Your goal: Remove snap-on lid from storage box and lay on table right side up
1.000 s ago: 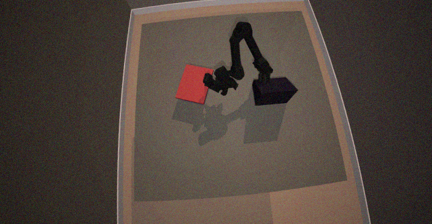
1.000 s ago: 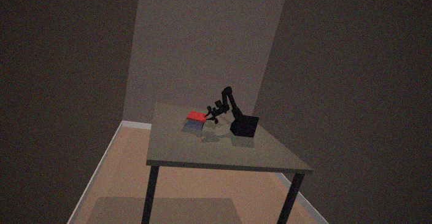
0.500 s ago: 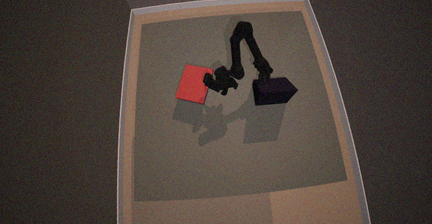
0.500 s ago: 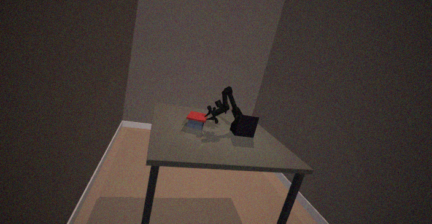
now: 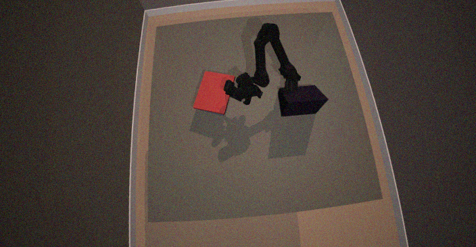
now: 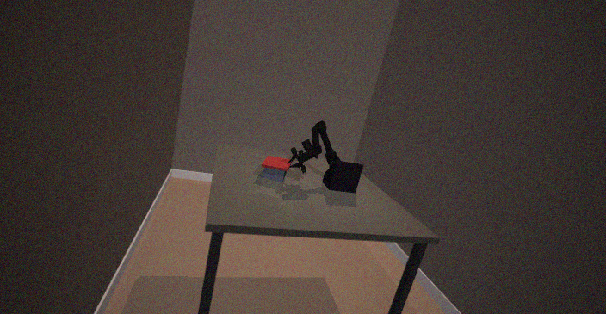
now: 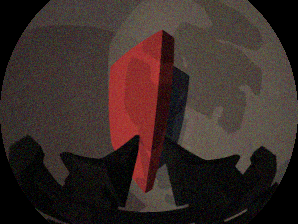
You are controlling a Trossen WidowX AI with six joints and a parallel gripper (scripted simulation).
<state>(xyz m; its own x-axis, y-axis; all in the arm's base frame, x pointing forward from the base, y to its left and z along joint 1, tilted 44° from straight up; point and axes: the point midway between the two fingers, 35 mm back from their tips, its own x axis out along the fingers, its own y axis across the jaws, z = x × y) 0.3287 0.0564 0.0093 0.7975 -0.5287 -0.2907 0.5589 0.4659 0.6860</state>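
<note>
Now: the red lid 7 cm ahead of my gripper tip and 2 cm to the right of it. Also, from my gripper tip: blue storage box (8 cm ahead, 2 cm to the right, 5 cm below).
</note>
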